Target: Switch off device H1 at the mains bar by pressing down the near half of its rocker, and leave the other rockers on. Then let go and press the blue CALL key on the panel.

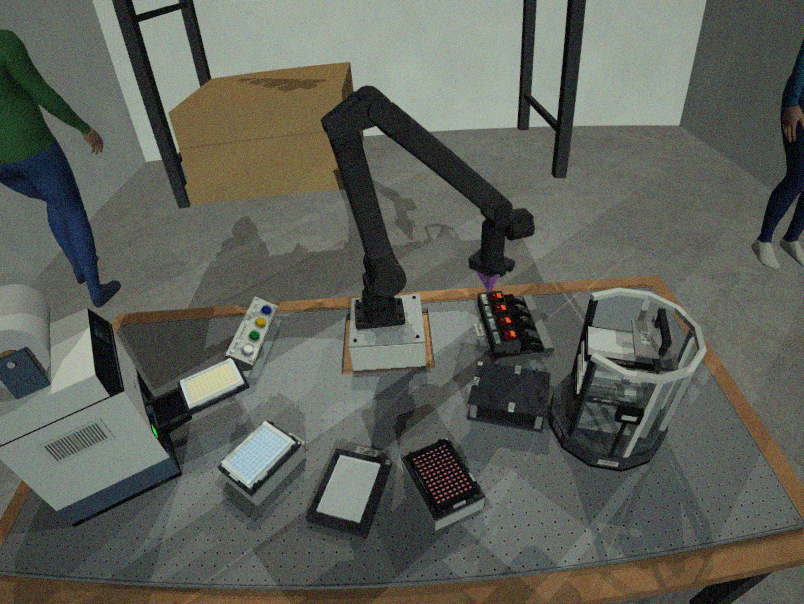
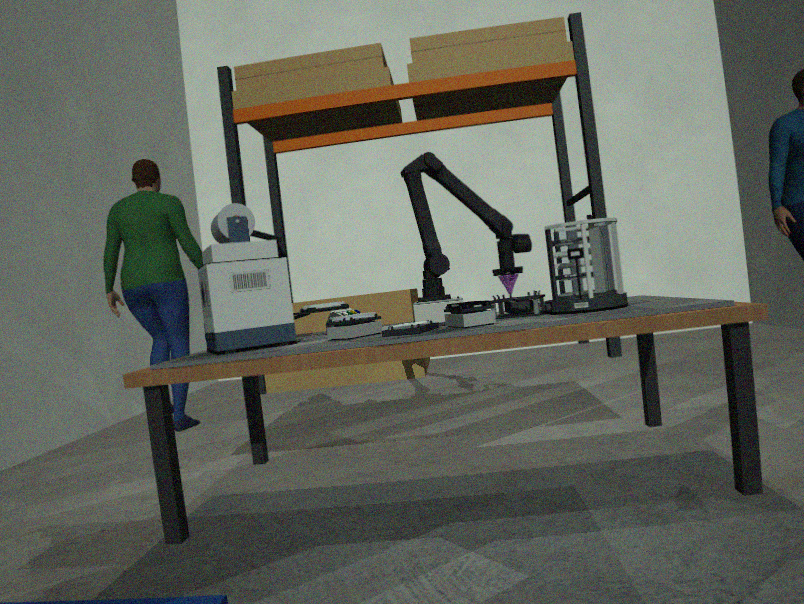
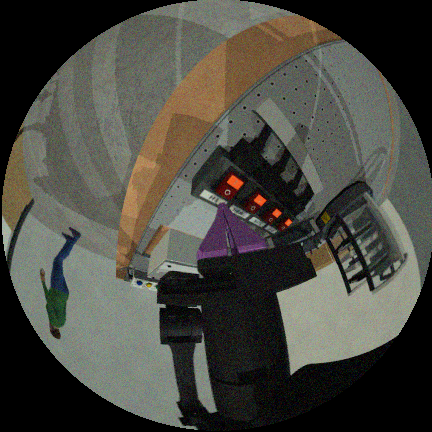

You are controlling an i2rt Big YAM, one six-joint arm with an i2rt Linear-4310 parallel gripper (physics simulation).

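Places are measured from the arm's base along level axes (x down, y back, z left), in centimetres.
Where they show: gripper, fingertip midpoint: (image 1: 489, 291) (image 3: 221, 205); arm's base, link origin: (image 1: 379, 315) (image 2: 434, 300) (image 3: 177, 276).
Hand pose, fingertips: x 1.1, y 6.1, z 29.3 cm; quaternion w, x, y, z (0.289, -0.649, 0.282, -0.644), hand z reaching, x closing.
Things, the pixels of their centre, and the offset from my fingertips. "pt": a spot on its surface instead.
- H1 rocker, body centre: (image 3: 229, 185) (image 1: 496, 296) dx +2.0, dy -0.1, dz +1.9 cm
- H1 label, surface spot: (image 3: 214, 197) pt dx +2.5, dy +0.1, dz -1.0 cm
- blue CALL key, body centre: (image 1: 266, 310) (image 3: 138, 282) dx +0.2, dy +2.7, dz -59.4 cm
- white panel, body centre: (image 1: 251, 335) (image 2: 346, 319) (image 3: 151, 281) dx +2.4, dy -4.3, dz -63.0 cm
- dark box, body centre: (image 1: 509, 393) (image 2: 517, 304) (image 3: 294, 244) dx +2.8, dy -32.5, dz -3.3 cm
- clear-walled octagonal enclosure, surface spot: (image 1: 607, 462) pt dx +4.1, dy -52.2, dz +11.7 cm
- white instrument, body centre: (image 1: 68, 396) (image 2: 242, 277) dx -16.2, dy -37.8, dz -90.7 cm
The mains bar (image 1: 499, 351) (image 3: 204, 176) is dark, with a row of red rockers. The H1 rocker (image 1: 497, 295) (image 3: 231, 185) is at the row's end beside the H1 label (image 3: 214, 197); its far half is lit orange and its near half, marked O, is dark red. The other rockers (image 3: 259, 200) (image 3: 276, 214) (image 3: 288, 223) are also lit. My gripper (image 1: 490, 289) (image 2: 510, 295) (image 3: 221, 205) is shut and empty, pointing down, its purple tips by the H1 rocker's near edge. Contact cannot be told. The blue CALL key (image 1: 266, 310) (image 3: 139, 283) is on the white panel (image 1: 246, 343) at the left.
A dark box (image 1: 508, 393) sits in front of the mains bar. A clear-walled octagonal enclosure (image 1: 607, 462) stands to the right. Black plugs (image 1: 529, 323) line the bar's far side. The arm's base (image 1: 386, 356) stands between panel and bar. A white instrument (image 1: 84, 442) is at the left.
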